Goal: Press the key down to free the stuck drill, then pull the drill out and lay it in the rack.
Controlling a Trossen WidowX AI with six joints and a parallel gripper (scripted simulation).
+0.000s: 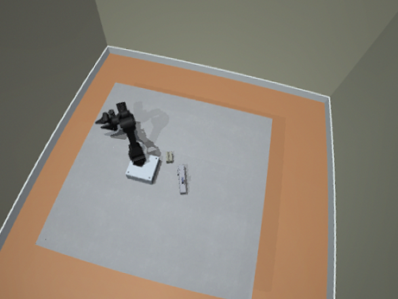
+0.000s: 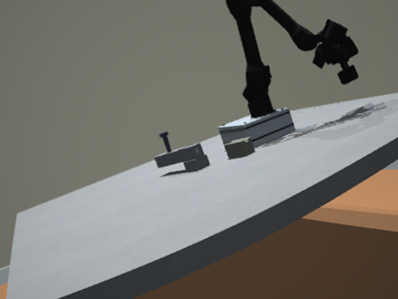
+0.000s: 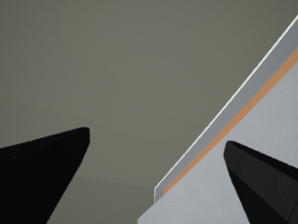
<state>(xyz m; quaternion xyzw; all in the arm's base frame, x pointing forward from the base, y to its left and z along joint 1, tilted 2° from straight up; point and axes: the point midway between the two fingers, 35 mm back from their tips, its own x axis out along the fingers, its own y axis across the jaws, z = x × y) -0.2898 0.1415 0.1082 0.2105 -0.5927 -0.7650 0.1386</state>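
My gripper tip is now 630 mm short of the dark blue key, 180 mm to the left of it and 80 mm above it. The rest, counted from my gripper tip: drill (610 mm ahead, 130 mm to the right, 120 mm below); then rack (490 mm ahead, 20 mm to the right, 150 mm below).
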